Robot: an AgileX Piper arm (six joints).
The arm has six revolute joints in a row. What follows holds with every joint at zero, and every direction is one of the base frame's. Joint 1 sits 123 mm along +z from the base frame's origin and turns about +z. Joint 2 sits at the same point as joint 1 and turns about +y. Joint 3 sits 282.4 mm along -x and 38.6 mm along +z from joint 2 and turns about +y. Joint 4 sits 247.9 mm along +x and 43.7 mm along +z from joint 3 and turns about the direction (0.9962, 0, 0.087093). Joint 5 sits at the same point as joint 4 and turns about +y. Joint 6 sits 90.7 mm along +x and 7.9 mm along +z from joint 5 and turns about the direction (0.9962, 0, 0.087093). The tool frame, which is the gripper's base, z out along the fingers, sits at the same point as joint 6; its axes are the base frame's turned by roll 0, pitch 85.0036 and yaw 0 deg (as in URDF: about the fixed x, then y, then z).
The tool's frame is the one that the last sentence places.
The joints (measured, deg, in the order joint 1, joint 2, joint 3, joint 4, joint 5, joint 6), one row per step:
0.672 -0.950 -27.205 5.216 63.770 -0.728
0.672 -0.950 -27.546 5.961 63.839 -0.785
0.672 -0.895 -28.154 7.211 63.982 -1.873
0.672 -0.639 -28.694 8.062 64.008 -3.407
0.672 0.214 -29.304 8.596 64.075 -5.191
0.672 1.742 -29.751 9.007 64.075 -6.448
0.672 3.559 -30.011 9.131 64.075 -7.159
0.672 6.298 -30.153 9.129 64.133 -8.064
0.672 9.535 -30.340 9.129 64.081 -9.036
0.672 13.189 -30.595 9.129 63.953 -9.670
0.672 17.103 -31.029 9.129 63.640 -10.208
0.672 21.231 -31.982 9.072 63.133 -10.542
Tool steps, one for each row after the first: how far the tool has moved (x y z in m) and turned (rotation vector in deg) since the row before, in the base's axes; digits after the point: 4 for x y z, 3 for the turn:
-0.0008 0.0011 0.0016 0.573 -0.271 0.444
-0.0013 0.0018 0.0029 0.099 -0.522 1.249
-0.0005 0.0012 0.0027 -0.617 -0.449 1.233
0.0009 0.0008 0.0030 -1.103 0.064 1.182
0.0032 0.0006 0.0024 -0.743 0.899 0.855
0.0045 0.0002 0.0014 -0.512 1.450 0.435
0.0072 0.0001 0.0005 -0.781 2.516 0.504
0.0087 0.0001 0.0004 -0.803 2.851 0.565
0.0099 0.0001 0.0002 -0.512 3.176 0.382
0.0108 0.0001 0.0005 -0.409 3.090 0.316
0.0116 0.0000 0.0025 -0.292 2.624 0.143

